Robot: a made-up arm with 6 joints. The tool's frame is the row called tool.
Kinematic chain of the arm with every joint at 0, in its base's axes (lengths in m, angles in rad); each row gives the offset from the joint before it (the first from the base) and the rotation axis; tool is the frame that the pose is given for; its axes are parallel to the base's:
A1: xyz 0 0 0.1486 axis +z
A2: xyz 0 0 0 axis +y
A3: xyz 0 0 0.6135 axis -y
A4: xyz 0 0 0 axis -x
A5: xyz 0.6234 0 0 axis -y
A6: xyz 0 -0.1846 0 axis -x
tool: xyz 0 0 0
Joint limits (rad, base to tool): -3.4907..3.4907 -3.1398..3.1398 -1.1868..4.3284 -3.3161..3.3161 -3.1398..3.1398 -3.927..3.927
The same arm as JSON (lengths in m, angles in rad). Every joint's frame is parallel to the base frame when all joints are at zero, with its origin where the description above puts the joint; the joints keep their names.
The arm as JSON. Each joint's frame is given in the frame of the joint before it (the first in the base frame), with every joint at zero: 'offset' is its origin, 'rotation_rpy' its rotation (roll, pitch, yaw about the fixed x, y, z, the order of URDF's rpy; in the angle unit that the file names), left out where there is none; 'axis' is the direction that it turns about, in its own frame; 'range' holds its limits. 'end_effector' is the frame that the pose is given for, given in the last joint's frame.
{"length_unit": "m", "angle_unit": "rad", "chain": [{"id": "A1", "offset": [0.0, 0.0, 0.1486], "axis": [0.0, 0.0, 1.0], "range": [-3.4907, 3.4907]}, {"id": "A2", "offset": [0.0, 0.0, 0.0], "axis": [0.0, 1.0, 0.0], "range": [-3.1398, 3.1398]}, {"id": "A3", "offset": [0.0, 0.0, 0.6135], "axis": [0.0, -1.0, 0.0], "range": [-1.1868, 4.3284]}, {"id": "A4", "offset": [0.0, 0.0, 0.0], "axis": [-1.0, 0.0, 0.0], "range": [-3.3161, 3.3161]}, {"id": "A5", "offset": [0.6234, 0.0, 0.0], "axis": [0.0, -1.0, 0.0], "range": [-3.1398, 3.1398]}, {"id": "A6", "offset": [0.0, -0.1846, 0.0], "axis": [-1.0, 0.0, 0.0], "range": [-3.927, 3.927]}], "end_effector": {"offset": [0.0, 0.0, 0.0]}}
